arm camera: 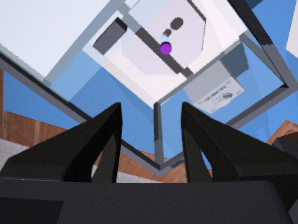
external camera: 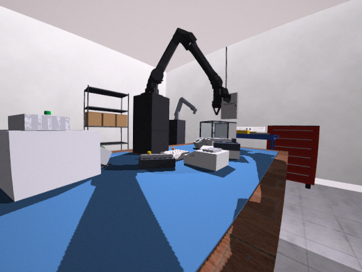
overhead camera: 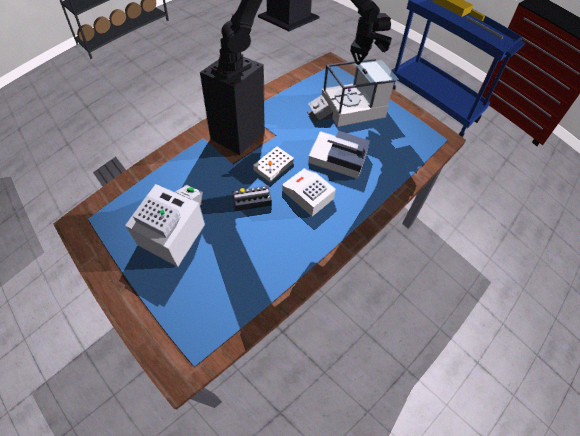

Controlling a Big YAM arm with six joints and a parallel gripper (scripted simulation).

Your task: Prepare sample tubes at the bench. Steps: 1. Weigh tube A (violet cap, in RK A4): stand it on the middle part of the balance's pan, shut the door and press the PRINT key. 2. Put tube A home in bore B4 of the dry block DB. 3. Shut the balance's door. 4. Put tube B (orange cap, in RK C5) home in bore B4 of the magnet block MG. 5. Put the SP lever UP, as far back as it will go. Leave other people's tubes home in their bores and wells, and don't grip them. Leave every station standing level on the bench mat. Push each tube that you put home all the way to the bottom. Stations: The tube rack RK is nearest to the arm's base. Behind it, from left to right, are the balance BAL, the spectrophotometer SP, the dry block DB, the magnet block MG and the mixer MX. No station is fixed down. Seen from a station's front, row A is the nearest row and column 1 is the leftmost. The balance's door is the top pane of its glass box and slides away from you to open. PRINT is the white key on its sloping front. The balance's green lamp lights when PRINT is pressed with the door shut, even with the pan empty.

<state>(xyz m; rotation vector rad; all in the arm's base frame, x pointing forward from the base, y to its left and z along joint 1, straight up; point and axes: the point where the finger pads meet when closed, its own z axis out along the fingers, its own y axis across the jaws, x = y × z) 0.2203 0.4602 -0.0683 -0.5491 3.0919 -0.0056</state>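
Right now the violet-capped tube is 170 mm below my hand, 20 mm to the right of it and 10 mm behind it. The rest, counted from my hand: tube rack RK 470 mm to the right, 260 mm below, 10 mm ahead; then print key 210 mm below, 150 mm to the right, 80 mm behind; then SP lever 260 mm to the right, 190 mm below, 160 mm ahead.
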